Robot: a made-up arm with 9 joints. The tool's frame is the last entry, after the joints.
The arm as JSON. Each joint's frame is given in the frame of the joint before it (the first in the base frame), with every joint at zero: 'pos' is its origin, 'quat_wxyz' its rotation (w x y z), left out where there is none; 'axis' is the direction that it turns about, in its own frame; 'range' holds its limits. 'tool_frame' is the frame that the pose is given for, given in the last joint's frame.
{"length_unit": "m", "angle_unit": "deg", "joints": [
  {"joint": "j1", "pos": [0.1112, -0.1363, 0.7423], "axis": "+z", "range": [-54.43, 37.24]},
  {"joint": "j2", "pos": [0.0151, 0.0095, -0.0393], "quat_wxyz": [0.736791, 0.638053, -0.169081, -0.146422], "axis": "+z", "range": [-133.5, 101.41]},
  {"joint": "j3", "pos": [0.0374, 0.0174, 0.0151], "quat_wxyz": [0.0, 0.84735, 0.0, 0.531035], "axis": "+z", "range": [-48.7, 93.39]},
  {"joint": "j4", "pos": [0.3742, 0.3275, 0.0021], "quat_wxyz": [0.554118, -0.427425, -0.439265, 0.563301], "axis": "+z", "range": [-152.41, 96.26]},
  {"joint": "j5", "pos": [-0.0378, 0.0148, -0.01], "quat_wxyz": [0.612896, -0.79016, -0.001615, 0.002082], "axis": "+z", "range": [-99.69, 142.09]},
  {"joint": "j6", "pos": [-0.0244, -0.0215, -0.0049], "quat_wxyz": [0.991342, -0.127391, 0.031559, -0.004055], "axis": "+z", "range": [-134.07, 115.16]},
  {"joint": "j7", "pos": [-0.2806, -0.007, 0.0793], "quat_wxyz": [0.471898, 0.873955, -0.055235, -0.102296], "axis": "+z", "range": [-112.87, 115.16]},
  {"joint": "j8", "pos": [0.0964, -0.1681, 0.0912], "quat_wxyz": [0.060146, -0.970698, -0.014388, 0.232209], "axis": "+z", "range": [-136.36, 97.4]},
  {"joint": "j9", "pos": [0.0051, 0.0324, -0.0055], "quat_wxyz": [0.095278, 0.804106, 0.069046, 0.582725], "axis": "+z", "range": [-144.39, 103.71]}
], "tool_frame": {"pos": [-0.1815, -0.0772, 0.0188], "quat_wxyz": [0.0, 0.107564, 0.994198, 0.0]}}
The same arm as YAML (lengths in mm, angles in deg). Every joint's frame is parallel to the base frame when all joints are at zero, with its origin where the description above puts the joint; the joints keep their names.
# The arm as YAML. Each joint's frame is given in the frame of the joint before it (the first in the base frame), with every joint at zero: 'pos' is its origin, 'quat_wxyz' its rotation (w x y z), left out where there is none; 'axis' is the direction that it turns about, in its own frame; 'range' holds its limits. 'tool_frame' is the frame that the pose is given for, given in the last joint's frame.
length_unit: mm
angle_unit: deg
joints:
  - joint: j1
    pos: [111.2, -136.3, 742.3]
    axis: [0.0, 0.0, 1.0]
    range: [-54.43, 37.24]
  - joint: j2
    pos: [15.1, 9.5, -39.3]
    axis: [-0.436004, -0.890709, 0.128601]
    range: [-133.5, 101.41]
  - joint: j3
    pos: [27.1, -27.1, 21.5]
    axis: [1.0, 0.0, 0.0]
    range: [-48.7, 93.39]
  - joint: j4
    pos: [2.1, -417.2, -270.7]
    axis: [0.248709, 0.961436, -0.117404]
    range: [-152.41, 96.26]
  - joint: j5
    pos: [-17.0, -1.3, 38.2]
    axis: [-1.0, 0.0, 0.0]
    range: [-99.69, 142.09]
  - joint: j6
    pos: [4.9, 24.3, 21.6]
    axis: [-0.965558, -0.258189, -0.032199]
    range: [-134.07, 115.16]
  - joint: j7
    pos: [-95.6, 16.1, 275.1]
    axis: [0.295411, 0.943536, 0.149906]
    range: [-112.87, 115.16]
  - joint: j8
    pos: [198.8, 44.9, -65.8]
    axis: [-0.425912, -0.852624, 0.302708]
    range: [-136.36, 97.4]
  - joint: j9
    pos: [31.2, -10.6, -4.2]
    axis: [0.0, 0.0, -1.0]
    range: [-144.39, 103.71]
tool_frame:
  pos: [114.2, 160.8, -18.8]
  quat_wxyz: [0.707107, -0.000001, -0.000001, 0.707107]

